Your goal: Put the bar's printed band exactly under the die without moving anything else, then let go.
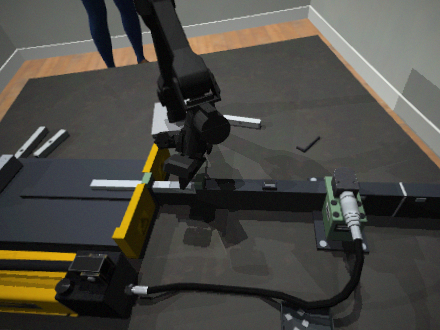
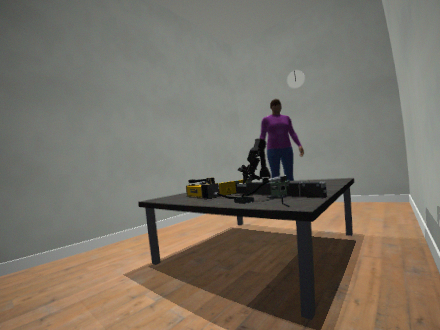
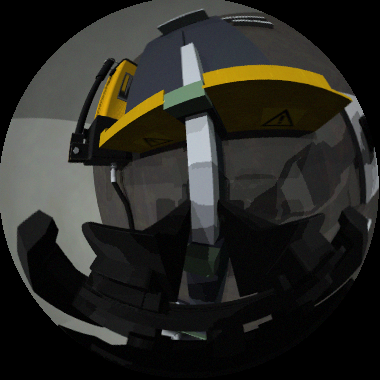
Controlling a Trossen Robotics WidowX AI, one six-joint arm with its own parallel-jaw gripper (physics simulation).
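Pixels of known places: gripper, between the fingertips: (image 1: 183, 186) (image 2: 244, 184) (image 3: 203, 204); arm's base, origin of its link: (image 1: 177, 116).
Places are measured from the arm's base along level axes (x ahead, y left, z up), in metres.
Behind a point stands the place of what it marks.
The pale bar (image 1: 117, 184) {x 0.301, y -0.193, z 0.061 m} (image 3: 201, 145) {x 0.341, y -0.081, z 0.061 m} lies along the dark bed, passes through the green guide (image 1: 146, 178) {x 0.331, y -0.117, z 0.084 m} (image 3: 185, 100) {x 0.329, y -0.109, z 0.084 m} in the yellow plate (image 1: 134, 220) {x 0.428, y -0.158, z 0.069 m} (image 3: 275, 100) {x 0.263, y -0.087, z 0.058 m} and reaches towards a second green block (image 1: 200, 181) {x 0.387, y 0.002, z 0.084 m} (image 3: 202, 260) {x 0.367, y -0.004, z 0.084 m}. My gripper (image 1: 187, 185) {x 0.363, y -0.039, z 0.054 m} (image 3: 203, 204) {x 0.363, y -0.039, z 0.054 m} is shut on the bar between the plate and that block. The bar's printed band cannot be made out; the fingers hide part of the bar. A green unit with a black head (image 1: 346, 180) (image 2: 280, 187) stands further right over the dark rail (image 1: 240, 186) {x 0.421, y 0.086, z 0.067 m}; I cannot tell the die's exact point.
A black cable (image 1: 215, 287) {x 0.593, y -0.030, z 0.003 m} runs from the yellow and black box (image 1: 95, 280) {x 0.555, y -0.219, z 0.110 m} to the green unit. Loose bars (image 1: 32, 142) {x -0.040, y -0.468, z 0.009 m} (image 1: 51, 143) {x -0.007, y -0.406, z 0.011 m} (image 1: 243, 121) {x 0.132, y 0.195, z 0.010 m}, a hex key (image 1: 308, 144) {x 0.296, y 0.332, z -0.003 m} and a pale block (image 1: 160, 120) {x 0.001, y -0.058, z 0.000 m} lie behind. A small tray (image 1: 320, 317) {x 0.698, y 0.136, z -0.007 m} stands in front.
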